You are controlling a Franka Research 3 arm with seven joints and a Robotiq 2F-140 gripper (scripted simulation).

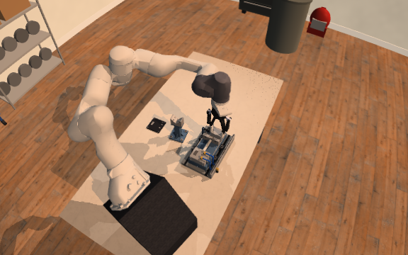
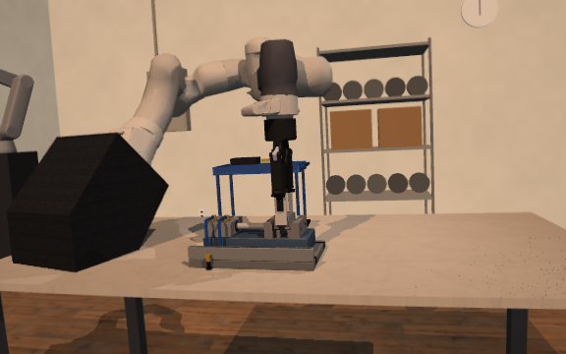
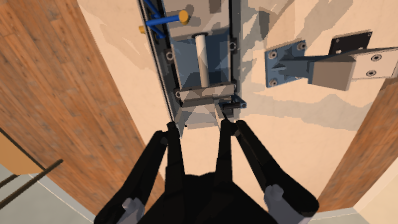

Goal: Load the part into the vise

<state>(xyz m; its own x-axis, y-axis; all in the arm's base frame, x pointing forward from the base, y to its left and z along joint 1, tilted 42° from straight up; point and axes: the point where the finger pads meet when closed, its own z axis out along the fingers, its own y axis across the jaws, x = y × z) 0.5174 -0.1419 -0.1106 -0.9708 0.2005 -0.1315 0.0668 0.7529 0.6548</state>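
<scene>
The part is 30 mm below my hand. From my hand the other things lie so: vise: 70 mm behind, 20 mm to the left, 80 mm below; then dark infeed plate: 30 mm behind, 390 mm to the left, 120 mm below.
</scene>
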